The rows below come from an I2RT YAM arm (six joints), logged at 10 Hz.
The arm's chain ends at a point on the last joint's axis. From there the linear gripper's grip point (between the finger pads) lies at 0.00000 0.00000 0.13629 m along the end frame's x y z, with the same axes.
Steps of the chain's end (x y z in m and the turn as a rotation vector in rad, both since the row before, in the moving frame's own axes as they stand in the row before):
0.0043 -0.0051 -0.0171 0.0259 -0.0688 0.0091
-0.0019 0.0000 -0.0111 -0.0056 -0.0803 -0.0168
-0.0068 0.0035 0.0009 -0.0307 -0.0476 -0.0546
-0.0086 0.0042 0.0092 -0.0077 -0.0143 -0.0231
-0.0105 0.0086 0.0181 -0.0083 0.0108 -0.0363
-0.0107 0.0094 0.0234 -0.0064 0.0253 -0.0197
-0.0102 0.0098 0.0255 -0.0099 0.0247 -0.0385
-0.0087 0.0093 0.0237 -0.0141 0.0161 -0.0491
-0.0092 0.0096 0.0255 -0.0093 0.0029 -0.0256
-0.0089 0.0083 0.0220 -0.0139 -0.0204 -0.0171
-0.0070 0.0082 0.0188 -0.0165 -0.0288 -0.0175
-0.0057 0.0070 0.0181 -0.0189 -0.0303 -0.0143
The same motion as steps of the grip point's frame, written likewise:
-0.0051 -0.0087 -0.0175 0.0259 -0.0688 0.0091
-0.0128 0.0009 -0.0115 -0.0056 -0.0803 -0.0168
-0.0132 0.0079 0.0007 -0.0307 -0.0476 -0.0546
-0.0105 0.0053 0.0092 -0.0077 -0.0143 -0.0231
-0.0090 0.0097 0.0181 -0.0083 0.0108 -0.0363
-0.0072 0.0102 0.0234 -0.0064 0.0253 -0.0197
-0.0068 0.0111 0.0255 -0.0099 0.0247 -0.0385
-0.0065 0.0112 0.0237 -0.0141 0.0161 -0.0491
-0.0088 0.0109 0.0255 -0.0093 0.0029 -0.0256
-0.0117 0.0102 0.0220 -0.0139 -0.0204 -0.0171
-0.0109 0.0105 0.0187 -0.0165 -0.0288 -0.0175
-0.0098 0.0096 0.0180 -0.0189 -0.0303 -0.0143

